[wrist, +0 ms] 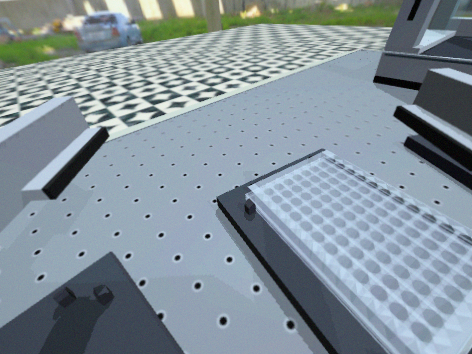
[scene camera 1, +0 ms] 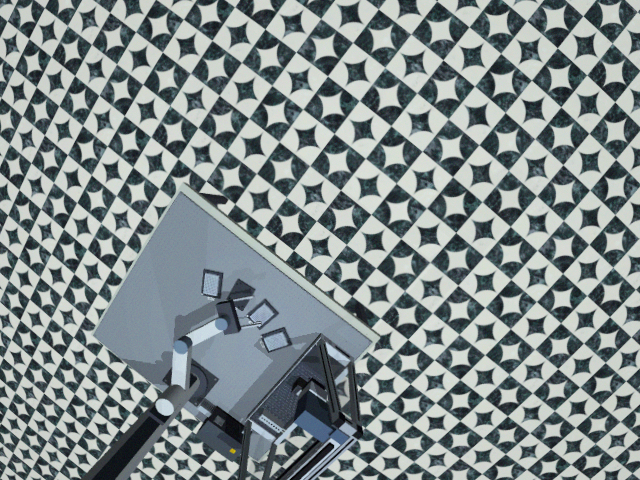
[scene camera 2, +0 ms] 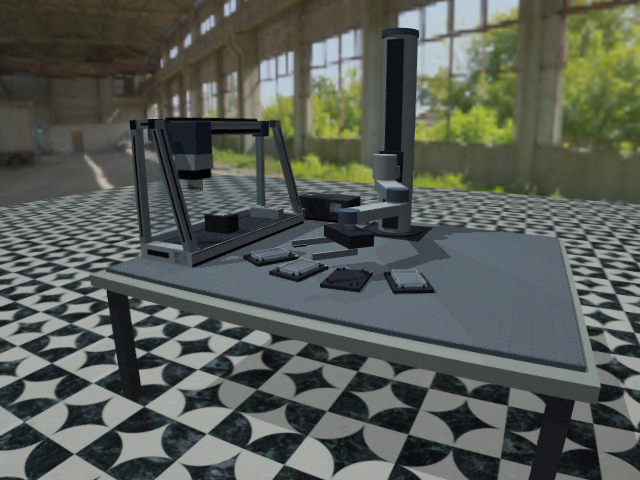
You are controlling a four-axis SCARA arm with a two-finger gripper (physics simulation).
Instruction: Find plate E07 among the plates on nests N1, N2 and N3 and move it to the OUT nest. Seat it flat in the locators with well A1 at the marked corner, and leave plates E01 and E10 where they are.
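Frame: origin at the arm's base, x ahead, y left, z up, level; metres.
Seen in the pictures: gripper, fingertip midpoint: [wrist: 249, 104] [scene camera 1: 257, 310] [scene camera 2: 301, 250]; arm's base, origin of the base link: [scene camera 1: 191, 378] [scene camera 2: 394, 233].
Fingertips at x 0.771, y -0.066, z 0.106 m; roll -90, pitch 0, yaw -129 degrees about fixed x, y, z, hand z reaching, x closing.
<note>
Offsets run from my fingertips to a thing's top centre. "pt": to the spot under its first point. Level surfaces: height alone.
Three clear well plates sit on dark nests: the middle plate @(dx -0.054, dy -0.039, dz -0.067 m) [scene camera 1: 263, 313] [scene camera 2: 298, 267] [wrist: 360, 235], one nearer the framed machine @(dx -0.136, dy -0.204, dz -0.067 m) [scene camera 1: 276, 341] [scene camera 2: 271, 254], and one at the far end of the row @(pt dx -0.090, dy +0.315, dz -0.070 m) [scene camera 1: 211, 283] [scene camera 2: 408, 277]. Their labels and marked corners cannot be read. A bare dark nest @(dx -0.043, dy +0.137, dz -0.072 m) [scene camera 1: 240, 290] [scene camera 2: 346, 279] [wrist: 125, 305] with small locators lies between the middle and far-end plates. My gripper [scene camera 1: 256, 311] [scene camera 2: 302, 249] [wrist: 249, 104] is open and empty, its fingers wide apart above the table near the middle plate. Part of that plate is cut off in the wrist view.
A framed machine [scene camera 1: 325, 372] [scene camera 2: 175, 206] [wrist: 400, 67] stands at one end of the table @(dz -0.093 m) [scene camera 1: 170, 248] [scene camera 2: 491, 310] [wrist: 165, 200]. A dark box @(pt dx -0.845, dy -0.298, dz +0.021 m) [scene camera 1: 219, 434] [scene camera 2: 330, 205] is beside the arm's column [scene camera 2: 408, 129]. In the wrist view, a dark nest edge @(pt dx -0.071, dy -0.170, dz -0.087 m) [wrist: 440, 162] shows below the right finger.
</note>
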